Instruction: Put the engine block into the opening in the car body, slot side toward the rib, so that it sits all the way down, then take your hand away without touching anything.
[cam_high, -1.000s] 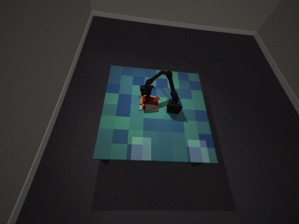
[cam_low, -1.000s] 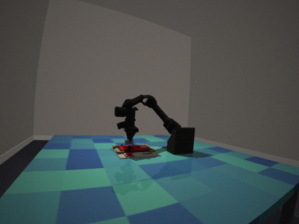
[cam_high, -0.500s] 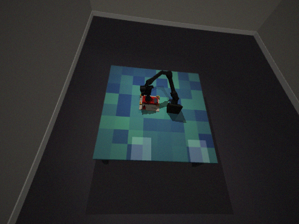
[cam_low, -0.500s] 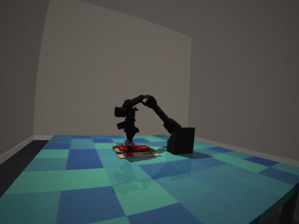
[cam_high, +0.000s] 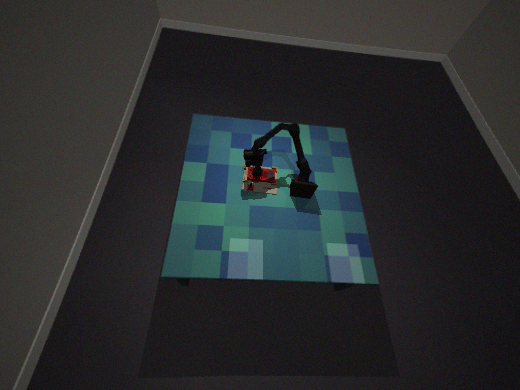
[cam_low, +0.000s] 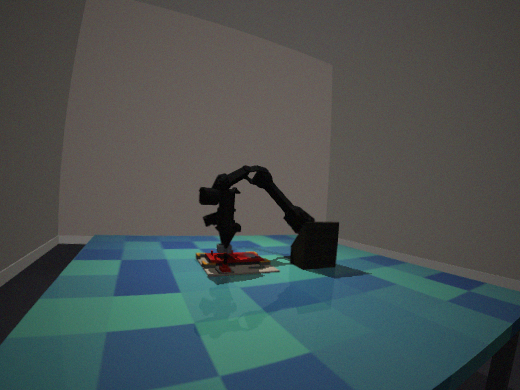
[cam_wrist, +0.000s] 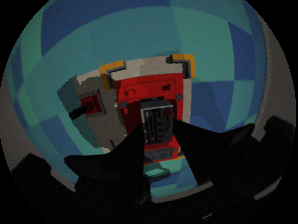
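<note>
My gripper tip is now 1 cm above the dark grey engine block.
</note>
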